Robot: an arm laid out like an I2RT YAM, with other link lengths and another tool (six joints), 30 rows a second.
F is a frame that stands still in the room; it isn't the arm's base.
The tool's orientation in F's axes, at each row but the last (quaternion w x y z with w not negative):
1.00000, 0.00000, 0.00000, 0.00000
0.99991, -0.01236, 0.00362, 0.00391
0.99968, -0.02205, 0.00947, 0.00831
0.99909, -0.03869, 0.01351, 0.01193
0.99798, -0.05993, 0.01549, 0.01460
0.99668, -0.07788, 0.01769, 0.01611
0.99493, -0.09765, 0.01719, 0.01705
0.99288, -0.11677, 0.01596, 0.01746
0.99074, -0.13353, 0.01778, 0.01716
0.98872, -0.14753, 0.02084, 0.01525
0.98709, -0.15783, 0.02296, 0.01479
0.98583, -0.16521, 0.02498, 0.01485
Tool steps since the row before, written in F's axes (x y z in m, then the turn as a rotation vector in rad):
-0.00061, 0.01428, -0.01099, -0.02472, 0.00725, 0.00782
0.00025, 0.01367, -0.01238, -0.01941, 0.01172, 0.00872
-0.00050, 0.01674, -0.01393, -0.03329, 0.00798, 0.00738
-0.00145, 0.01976, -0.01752, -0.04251, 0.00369, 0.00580
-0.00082, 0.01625, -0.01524, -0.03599, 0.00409, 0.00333
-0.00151, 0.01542, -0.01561, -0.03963, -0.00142, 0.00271
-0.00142, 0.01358, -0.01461, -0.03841, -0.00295, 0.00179
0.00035, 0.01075, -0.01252, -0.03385, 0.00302, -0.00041
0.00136, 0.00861, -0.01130, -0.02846, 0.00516, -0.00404
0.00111, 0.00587, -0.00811, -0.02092, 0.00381, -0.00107
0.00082, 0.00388, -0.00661, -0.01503, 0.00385, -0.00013
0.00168, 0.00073, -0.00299, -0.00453, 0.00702, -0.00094
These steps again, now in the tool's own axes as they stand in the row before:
-0.00061, 0.01428, -0.01099, -0.02472, 0.00725, 0.00782
0.00045, 0.01397, -0.01204, -0.01938, 0.01165, 0.00887
0.00004, 0.01734, -0.01318, -0.03329, 0.00821, 0.00711
-0.00051, 0.02108, -0.01596, -0.04256, 0.00429, 0.00496
0.00012, 0.01797, -0.01320, -0.03595, 0.00478, 0.00275
-0.00047, 0.01769, -0.01306, -0.03973, -0.00044, 0.00116
-0.00045, 0.01620, -0.01172, -0.03852, -0.00181, -0.00001
0.00113, 0.01333, -0.00966, -0.03370, 0.00433, -0.00063
0.00206, 0.01123, -0.00856, -0.02811, 0.00714, -0.00340
0.00162, 0.00793, -0.00599, -0.02075, 0.00471, -0.00068
0.00123, 0.00571, -0.00503, -0.01492, 0.00424, 0.00047
0.00185, 0.00160, -0.00251, -0.00432, 0.00711, 0.00120

